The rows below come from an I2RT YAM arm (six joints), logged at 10 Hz.
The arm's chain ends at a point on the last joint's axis. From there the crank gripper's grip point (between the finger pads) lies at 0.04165 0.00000 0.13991 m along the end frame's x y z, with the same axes.
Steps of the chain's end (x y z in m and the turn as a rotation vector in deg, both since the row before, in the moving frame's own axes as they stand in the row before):
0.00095, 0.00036, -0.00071, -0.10, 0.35, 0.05
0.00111, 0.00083, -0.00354, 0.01, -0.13, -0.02
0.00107, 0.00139, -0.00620, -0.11, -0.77, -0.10
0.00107, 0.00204, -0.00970, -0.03, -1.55, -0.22
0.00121, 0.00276, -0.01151, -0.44, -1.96, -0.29
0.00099, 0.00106, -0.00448, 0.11, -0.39, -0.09
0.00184, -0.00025, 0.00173, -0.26, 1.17, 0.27
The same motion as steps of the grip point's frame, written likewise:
0.00180, 0.00064, -0.00097, -0.10, 0.35, 0.05
0.00079, 0.00079, -0.00345, 0.01, -0.13, -0.02
-0.00081, 0.00159, -0.00565, -0.11, -0.77, -0.10
-0.00273, 0.00196, -0.00862, -0.03, -1.55, -0.22
-0.00360, 0.00364, -0.01017, -0.44, -1.96, -0.29
0.00004, 0.00073, -0.00420, 0.11, -0.39, -0.09
0.00469, 0.00059, 0.00085, -0.26, 1.17, 0.27

